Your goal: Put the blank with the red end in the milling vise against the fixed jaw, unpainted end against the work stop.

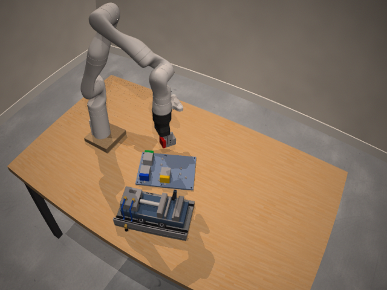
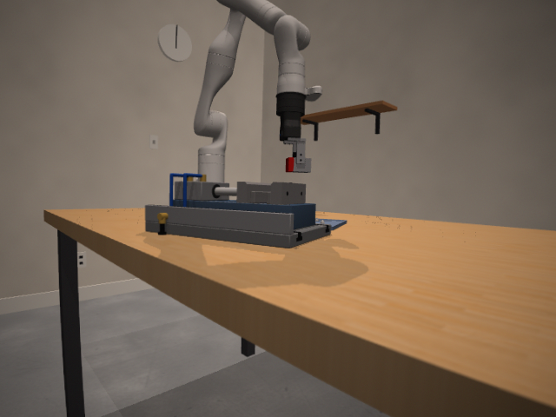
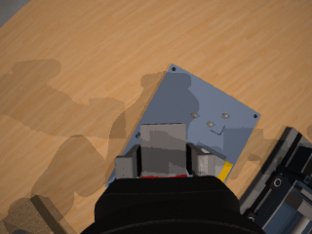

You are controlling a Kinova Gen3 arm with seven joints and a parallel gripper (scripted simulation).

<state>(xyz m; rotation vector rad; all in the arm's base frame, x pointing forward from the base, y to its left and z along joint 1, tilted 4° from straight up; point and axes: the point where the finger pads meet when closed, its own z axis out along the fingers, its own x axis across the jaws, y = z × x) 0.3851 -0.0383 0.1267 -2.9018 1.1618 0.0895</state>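
Now: the red-ended blank 2 cm below my hand. The rest, counted from my hand: green-ended blank 9 cm behind, 2 cm to the right, 14 cm below; yellow-ended blank 2 cm ahead, 9 cm to the right, 14 cm below; blue-ended blank 6 cm behind, 11 cm to the right, 14 cm below.
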